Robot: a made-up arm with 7 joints.
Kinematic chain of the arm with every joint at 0, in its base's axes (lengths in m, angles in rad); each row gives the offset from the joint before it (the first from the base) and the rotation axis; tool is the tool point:
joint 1: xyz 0 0 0.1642 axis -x
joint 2: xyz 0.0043 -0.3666 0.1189 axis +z
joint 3: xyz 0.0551 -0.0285 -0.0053 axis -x
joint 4: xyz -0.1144 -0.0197 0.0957 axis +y
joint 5: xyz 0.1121 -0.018 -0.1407 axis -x
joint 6: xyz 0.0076 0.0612 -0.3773 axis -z
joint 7: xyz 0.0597 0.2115 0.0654 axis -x
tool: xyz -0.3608 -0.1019 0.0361
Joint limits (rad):
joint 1: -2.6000..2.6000
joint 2: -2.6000..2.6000
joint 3: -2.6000..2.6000
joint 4: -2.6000..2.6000
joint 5: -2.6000..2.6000
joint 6: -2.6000..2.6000
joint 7: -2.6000..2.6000
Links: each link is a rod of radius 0.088 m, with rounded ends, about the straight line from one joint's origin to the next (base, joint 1, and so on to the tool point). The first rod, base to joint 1, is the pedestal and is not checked.
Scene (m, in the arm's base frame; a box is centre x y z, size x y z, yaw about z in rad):
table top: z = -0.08
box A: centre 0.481 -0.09 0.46 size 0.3 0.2 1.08 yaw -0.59
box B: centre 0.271 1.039 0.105 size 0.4 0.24 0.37 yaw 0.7
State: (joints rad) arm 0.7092 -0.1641 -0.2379 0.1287 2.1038 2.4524 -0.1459
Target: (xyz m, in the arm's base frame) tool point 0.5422 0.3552 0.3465
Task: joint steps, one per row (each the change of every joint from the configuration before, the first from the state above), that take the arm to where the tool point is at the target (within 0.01 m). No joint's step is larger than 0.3 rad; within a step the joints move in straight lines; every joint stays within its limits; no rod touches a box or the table.
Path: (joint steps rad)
1: 0.2864 -0.0780 -0.0049 0.0015 0.0450 -0.0824 -0.2325
2: 0.2864 -0.0780 -0.0049 0.0016 0.0450 -0.0823 -0.2325
3: 0.2864 -0.0780 -0.0049 0.0015 0.0449 -0.0824 -0.2325
4: 0.2865 -0.0780 -0.0049 0.0015 0.0450 -0.0823 -0.2325
5: 0.0052 0.2824 0.0736 -0.1005 -0.0493 0.0873 0.1640
6: 0.0053 0.2825 0.0737 -0.1005 -0.0493 0.0873 0.1640
7: 0.0053 0.2825 0.0737 -0.1005 -0.0494 0.0874 0.1640
8: 0.0052 0.2824 0.0736 -0.1005 -0.0493 0.0873 0.1641
9: 0.0053 0.2825 0.0737 -0.1006 -0.0494 0.0874 0.1640

